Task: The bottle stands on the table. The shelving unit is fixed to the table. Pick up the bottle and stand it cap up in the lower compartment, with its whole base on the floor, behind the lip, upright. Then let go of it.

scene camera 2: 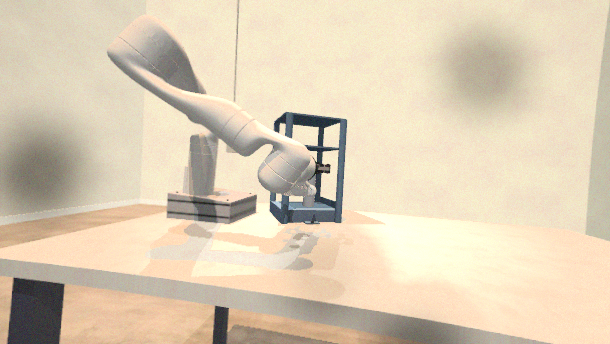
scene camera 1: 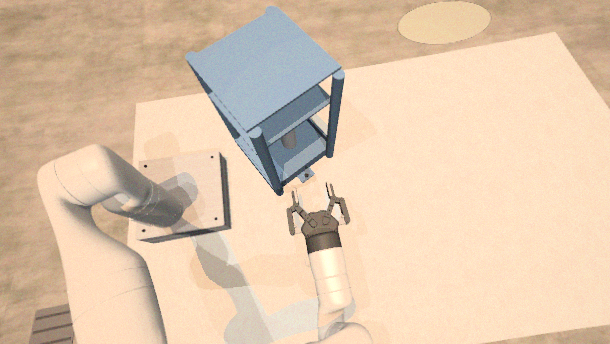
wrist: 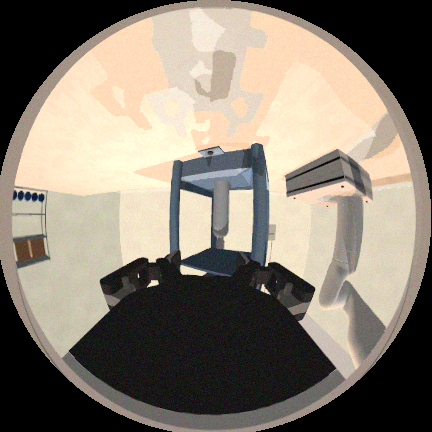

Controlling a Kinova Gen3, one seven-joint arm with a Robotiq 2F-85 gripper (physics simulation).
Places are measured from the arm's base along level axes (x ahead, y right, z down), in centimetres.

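Pixels of known places: gripper, between the fingertips: [scene camera 1: 310, 185] [wrist: 208, 258]; arm's base, origin of its link: [scene camera 2: 199, 193] [scene camera 1: 165, 210] [wrist: 349, 199].
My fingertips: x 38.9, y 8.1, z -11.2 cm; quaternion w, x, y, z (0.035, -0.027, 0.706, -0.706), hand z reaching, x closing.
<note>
Ahead of a thing's pixels: the offset from my fingertips to its top centre. "*": to the spot under its first point.
The grey bottle @[dx -1.1, dy -20.3, dz -3.8 cm] [scene camera 1: 289, 140] [scene camera 2: 308, 201] [wrist: 221, 207] stands upright in the lower compartment of the blue shelving unit @[dx -3.2, dy -21.2, dz -18.4 cm] [scene camera 1: 265, 65] [scene camera 2: 341, 170] [wrist: 259, 200], on its floor behind the front lip. The wrist view is upside down and shows the cap end pointing away from the compartment floor. The middle shelf hides the bottle's top in scene camera 1, and the arm hides much of it in scene camera 2. My gripper [scene camera 1: 312, 189] [wrist: 208, 258] is open and empty, outside the unit's front and apart from the bottle, with its fingers pointing towards the unit.
Two front posts flank the opening, and the middle shelf @[* dx +1.8, dy -13.9, dz -7.8 cm] [scene camera 1: 300, 116] lies above the bottle. A small tab with a hole @[* dx +1.1, dy -9.5, dz +18.6 cm] [scene camera 1: 306, 175] [wrist: 210, 151] projects at the unit's front foot. The robot's base block [scene camera 1: 200, 210] [scene camera 2: 200, 207] [wrist: 315, 175] stands beside the unit.
</note>
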